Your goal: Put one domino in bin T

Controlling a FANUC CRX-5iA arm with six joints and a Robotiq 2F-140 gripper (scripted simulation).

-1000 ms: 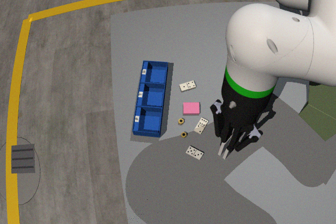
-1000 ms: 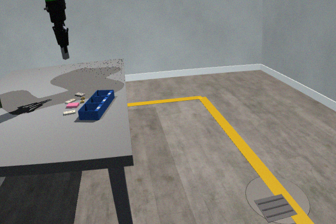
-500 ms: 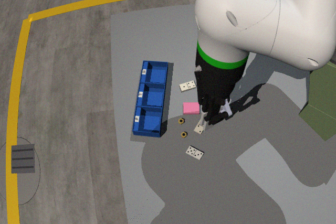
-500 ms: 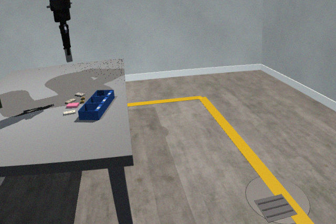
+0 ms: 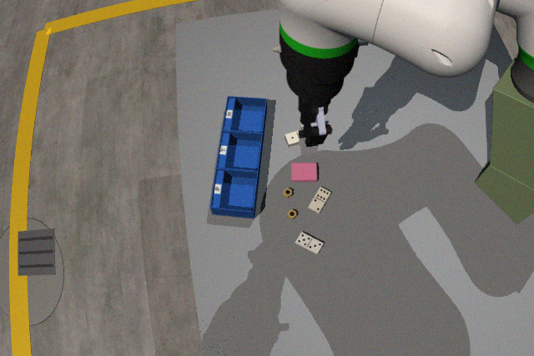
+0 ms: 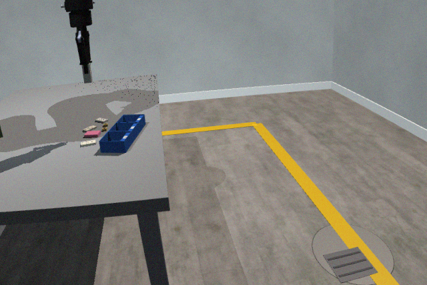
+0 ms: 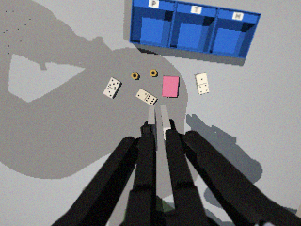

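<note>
My hand is 110 mm short of the blue three-part bin strip, 90 mm to the left of it and 200 mm above it. From my hand the other things lie so: pink block 10 mm behind, 30 mm to the right, 210 mm below; white domino 30 mm behind, 30 mm to the left, 210 mm below.
</note>
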